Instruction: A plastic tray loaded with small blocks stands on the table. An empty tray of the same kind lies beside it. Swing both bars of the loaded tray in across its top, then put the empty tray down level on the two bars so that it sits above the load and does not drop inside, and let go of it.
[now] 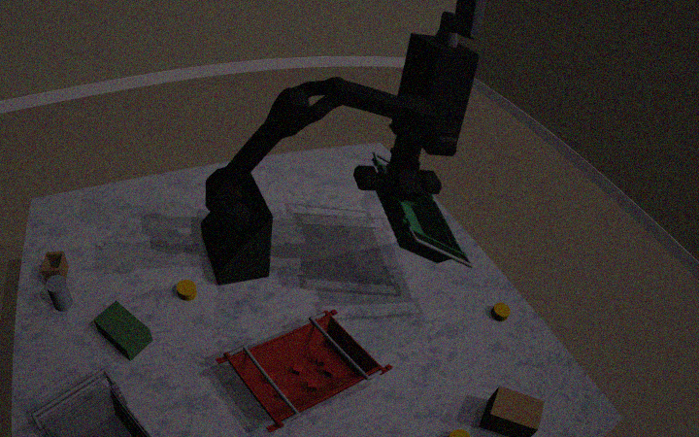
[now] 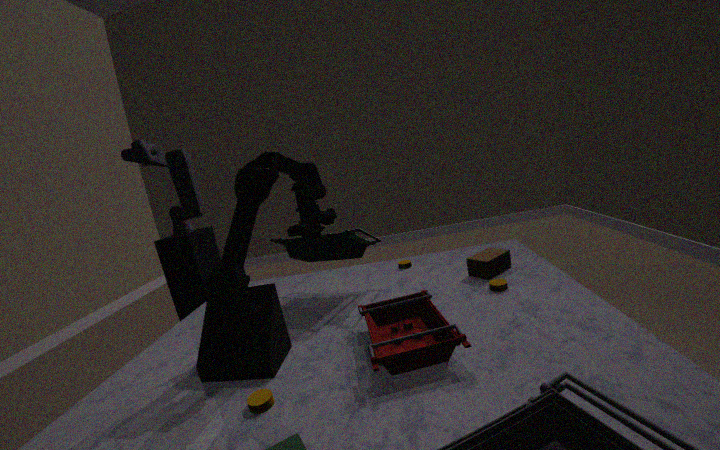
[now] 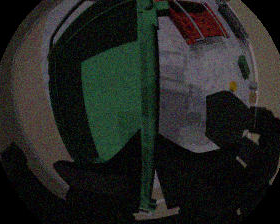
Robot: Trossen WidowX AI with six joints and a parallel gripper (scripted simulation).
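The green tray lies 70 mm to the left of my gripper tip and 20 mm ahead of it. From my gripper tip the other things lie so: green block (650 mm to the right, 160 mm below, 70 mm ahead).
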